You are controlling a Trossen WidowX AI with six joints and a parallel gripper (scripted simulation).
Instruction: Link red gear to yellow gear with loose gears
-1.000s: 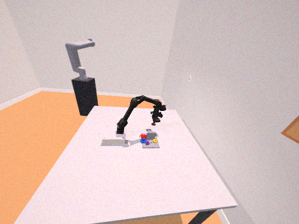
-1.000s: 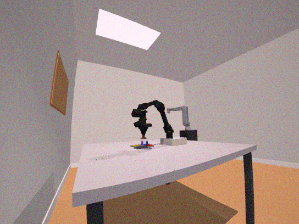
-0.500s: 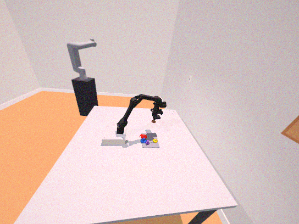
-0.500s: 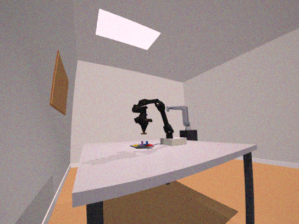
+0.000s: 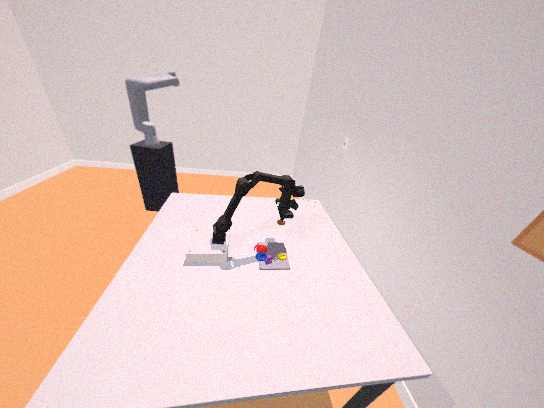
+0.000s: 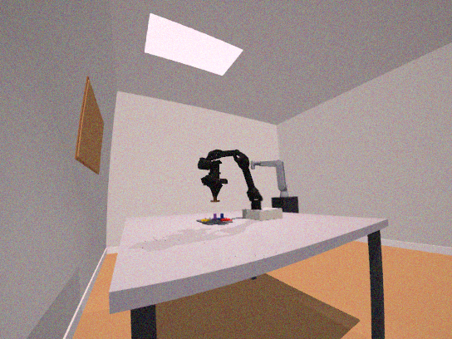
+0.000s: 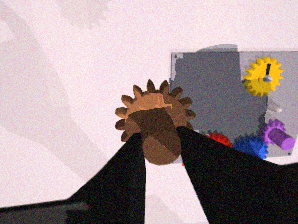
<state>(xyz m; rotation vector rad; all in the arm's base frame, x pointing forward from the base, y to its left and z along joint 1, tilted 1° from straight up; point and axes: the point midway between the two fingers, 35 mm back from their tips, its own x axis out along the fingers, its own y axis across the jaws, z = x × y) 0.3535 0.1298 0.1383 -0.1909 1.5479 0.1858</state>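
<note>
Now: the purple gear 60 mm behind my gripper tip, 200 mm to the right of it and 140 mm below it. The rest, counted from my gripper tip: yellow gear 20 mm ahead, 160 mm to the right, 150 mm below; then brown gear 10 mm below; then red gear 100 mm behind, 110 mm to the right, 150 mm below.
</note>
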